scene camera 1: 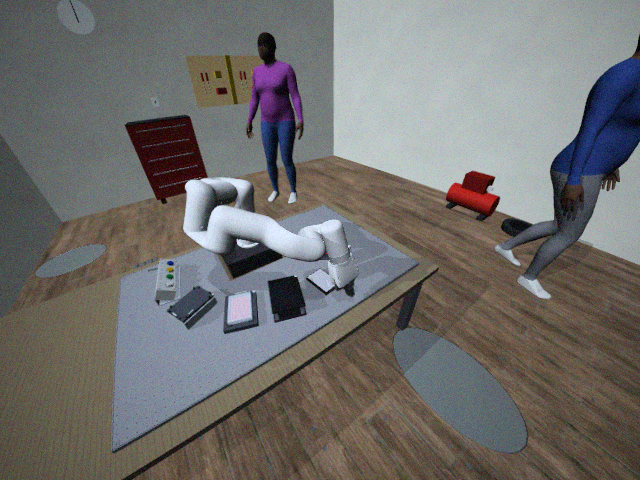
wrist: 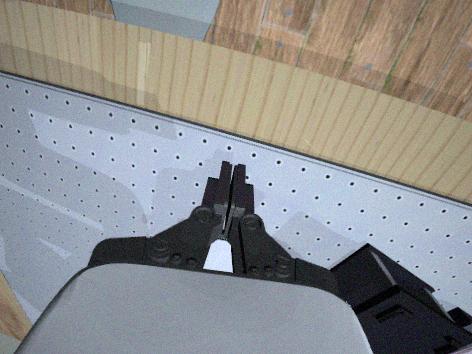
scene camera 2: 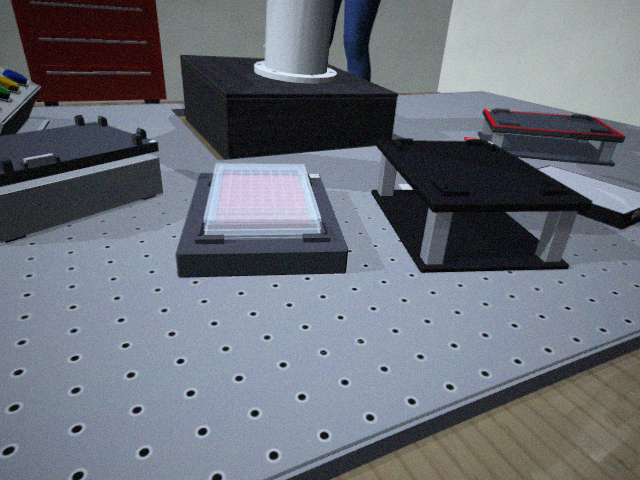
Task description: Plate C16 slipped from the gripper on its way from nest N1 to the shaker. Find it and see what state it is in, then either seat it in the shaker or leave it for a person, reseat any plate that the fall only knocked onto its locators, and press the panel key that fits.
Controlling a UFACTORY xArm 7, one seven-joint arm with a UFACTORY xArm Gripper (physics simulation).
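Places are measured from the arm's base along level axes (x ahead, y left, z up), in centimetres.
Where they show: gripper, fingertip midpoint: [scene camera 1: 350, 294] [wrist: 230, 178]; arm's base, origin of the base link: [scene camera 2: 295, 75].
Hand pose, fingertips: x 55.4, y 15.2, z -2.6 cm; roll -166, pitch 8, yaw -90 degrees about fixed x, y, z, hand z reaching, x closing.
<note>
Each offset is from my fingertips to the top centre of the thing. "spot": to the spot under its first point.
A clear plate with pink wells {dx -23.5, dy -35.0, dz -1.4 cm} [scene camera 1: 240, 308] [scene camera 2: 261, 198] lies flat on a low dark nest {dx -23.5, dy -35.0, dz -2.5 cm} [scene camera 1: 240, 327] [scene camera 2: 261, 262]; no label is readable, so I cannot tell whether it is C16. A grey device with a black locator top {spot: dx -34.5, dy -49.0, dz +0.3 cm} [scene camera 1: 192, 303] [scene camera 2: 77, 144], possibly the shaker, bears no plate. A raised black stand [scene camera 1: 286, 295] [scene camera 2: 480, 170] [wrist: 400, 305] is bare on top. The key panel {dx -58.2, dy -55.0, dz +3.2 cm} [scene camera 1: 166, 284] [scene camera 2: 15, 105] has blue, yellow and green keys. My gripper [scene camera 1: 349, 290] [wrist: 230, 178] is shut and empty, above the mat near the front edge, beyond the raised stand.
A low white-topped slab {dx -15.8, dy -0.7, dz -3.8 cm} [scene camera 1: 321, 280] [scene camera 2: 594, 188] lies beside the gripper in scene camera 1. A red-rimmed stand [scene camera 2: 553, 124] is at the back right. The arm's black base [scene camera 2: 310, 121] is behind. A person in blue [scene camera 1: 602, 124] leans at the right; a person in magenta [scene camera 1: 276, 93] stands behind.
</note>
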